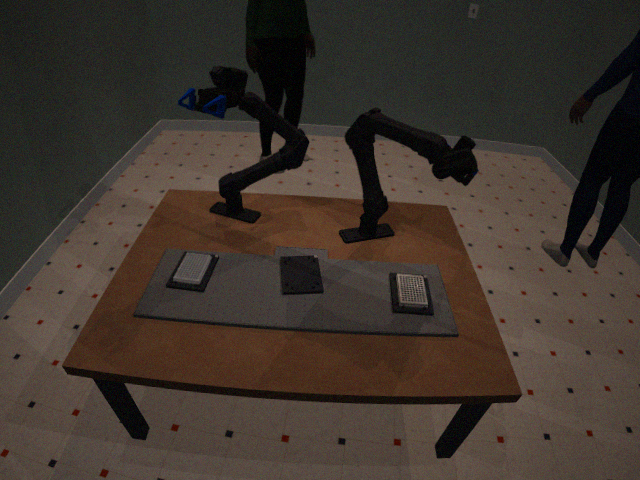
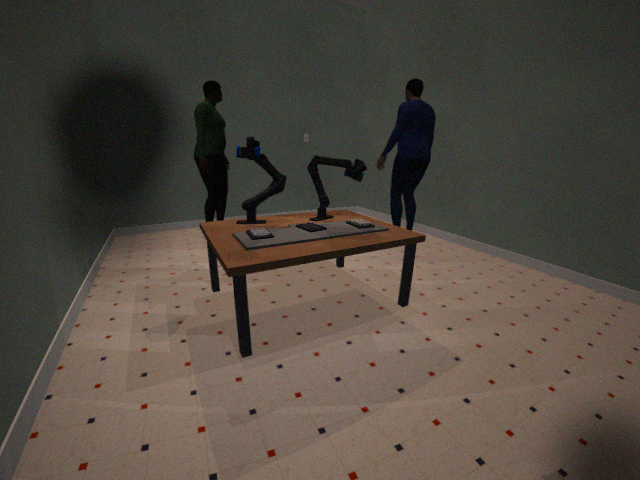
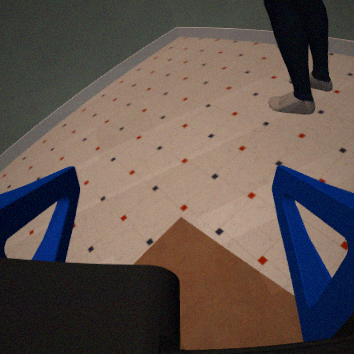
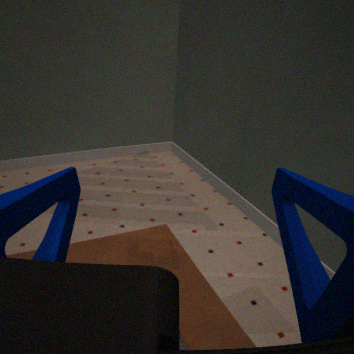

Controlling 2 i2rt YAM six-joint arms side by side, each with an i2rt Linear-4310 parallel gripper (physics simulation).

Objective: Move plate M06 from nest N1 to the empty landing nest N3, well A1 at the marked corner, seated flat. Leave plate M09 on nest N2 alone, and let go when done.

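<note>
A pale plate (image 1: 193, 268) (image 2: 258, 232) sits on a dark nest at the left of the grey board. A cream plate (image 1: 412, 289) (image 2: 360, 223) with dark wells sits on a dark nest at the right. The labels are too small to read, so I cannot tell which is M06. The empty landing nest (image 1: 301, 274) (image 2: 310, 226) lies between them, with a small light mark at its back right corner. My right gripper (image 1: 201, 103) (image 2: 248, 151) (image 4: 175, 178) is open, high above the table's back left. My left gripper (image 1: 472, 174) (image 2: 354, 175) (image 3: 175, 176) is open, high beyond the right side.
The grey board (image 1: 242, 304) (image 2: 289, 239) lies on the wooden table (image 1: 289, 361) (image 2: 222, 248). A person in green (image 1: 281, 67) (image 2: 210, 129) stands behind the table. A person in blue (image 1: 599, 170) (image 2: 415, 129) (image 3: 300, 50) stands beyond the right side.
</note>
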